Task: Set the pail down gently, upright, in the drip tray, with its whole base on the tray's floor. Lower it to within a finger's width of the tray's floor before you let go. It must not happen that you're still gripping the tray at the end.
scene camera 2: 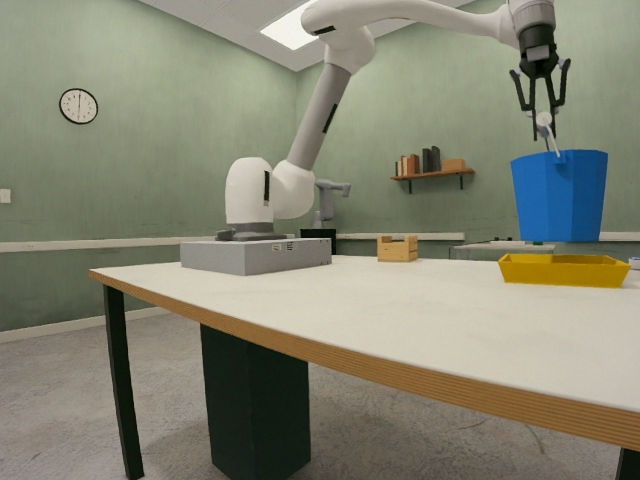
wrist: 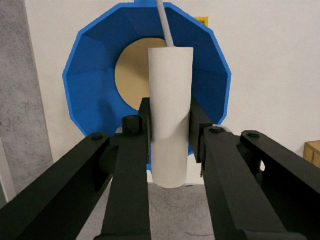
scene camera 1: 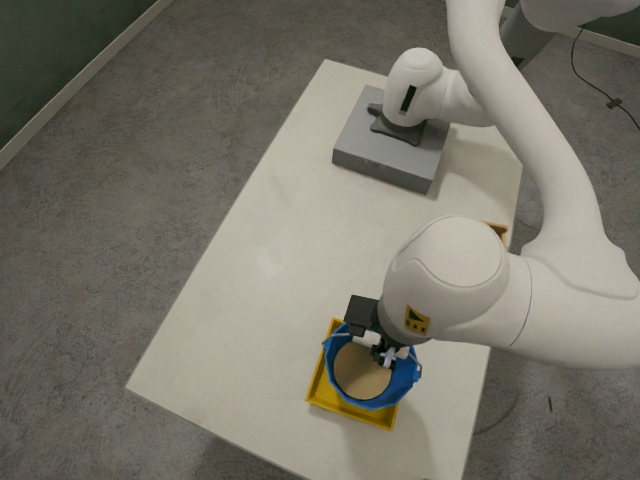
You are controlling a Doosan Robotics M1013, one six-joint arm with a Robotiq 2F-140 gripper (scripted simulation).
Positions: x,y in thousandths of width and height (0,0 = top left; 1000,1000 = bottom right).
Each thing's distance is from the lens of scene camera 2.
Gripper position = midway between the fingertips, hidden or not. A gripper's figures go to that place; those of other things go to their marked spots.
my gripper (scene camera 2: 851,289): 84 cm
blue pail (scene camera 2: 877,416): 73 cm
yellow drip tray (scene camera 2: 913,564): 71 cm
